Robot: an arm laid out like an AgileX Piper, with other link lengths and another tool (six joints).
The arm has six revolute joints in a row. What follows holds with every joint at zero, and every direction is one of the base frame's.
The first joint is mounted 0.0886 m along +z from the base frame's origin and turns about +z.
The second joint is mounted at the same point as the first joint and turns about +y.
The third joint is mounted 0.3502 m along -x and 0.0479 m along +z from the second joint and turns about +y.
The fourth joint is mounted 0.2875 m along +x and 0.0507 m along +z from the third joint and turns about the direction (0.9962, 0, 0.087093).
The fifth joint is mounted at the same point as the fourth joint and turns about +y.
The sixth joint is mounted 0.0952 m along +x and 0.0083 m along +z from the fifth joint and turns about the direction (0.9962, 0, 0.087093).
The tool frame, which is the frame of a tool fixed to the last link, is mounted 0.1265 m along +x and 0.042 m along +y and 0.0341 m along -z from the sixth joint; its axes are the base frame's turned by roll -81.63, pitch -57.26 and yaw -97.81 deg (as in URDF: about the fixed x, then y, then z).
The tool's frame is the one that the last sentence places.
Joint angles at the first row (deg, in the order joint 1, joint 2, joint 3, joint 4, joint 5, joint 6):
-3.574, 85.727, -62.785, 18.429, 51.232, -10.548
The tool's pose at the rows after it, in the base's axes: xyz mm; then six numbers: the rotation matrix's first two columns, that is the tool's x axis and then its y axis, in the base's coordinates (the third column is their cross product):
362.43, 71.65, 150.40, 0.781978, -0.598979, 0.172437, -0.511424, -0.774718, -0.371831
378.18, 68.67, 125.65, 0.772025, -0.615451, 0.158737, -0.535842, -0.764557, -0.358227
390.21, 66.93, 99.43, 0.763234, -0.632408, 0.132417, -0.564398, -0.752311, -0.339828
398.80, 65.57, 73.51, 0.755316, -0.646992, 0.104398, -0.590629, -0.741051, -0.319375
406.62, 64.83, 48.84, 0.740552, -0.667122, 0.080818, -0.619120, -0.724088, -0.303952
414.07, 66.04, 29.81, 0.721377, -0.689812, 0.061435, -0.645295, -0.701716, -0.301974
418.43, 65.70, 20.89, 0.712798, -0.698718, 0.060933, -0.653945, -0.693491, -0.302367
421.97, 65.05, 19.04, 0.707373, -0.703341, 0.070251, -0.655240, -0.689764, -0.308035
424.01, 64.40, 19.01, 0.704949, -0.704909, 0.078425, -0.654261, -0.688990, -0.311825
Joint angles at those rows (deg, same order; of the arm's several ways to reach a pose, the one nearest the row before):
-3.575, 89.620, -62.786, 18.429, 48.535, -10.428
-3.622, 93.677, -62.786, 18.428, 45.402, -10.092
-3.623, 97.869, -62.916, 18.486, 43.025, -9.474
-3.632, 101.837, -63.022, 18.591, 41.026, -8.947
-3.631, 105.490, -63.022, 18.928, 38.759, -8.168
-3.632, 108.398, -63.040, 20.131, 36.614, -7.744
-3.633, 109.697, -63.040, 20.583, 35.224, -7.695
-3.633, 109.972, -63.040, 20.776, 34.252, -7.694
-3.633, 109.972, -63.040, 20.776, 33.705, -7.695

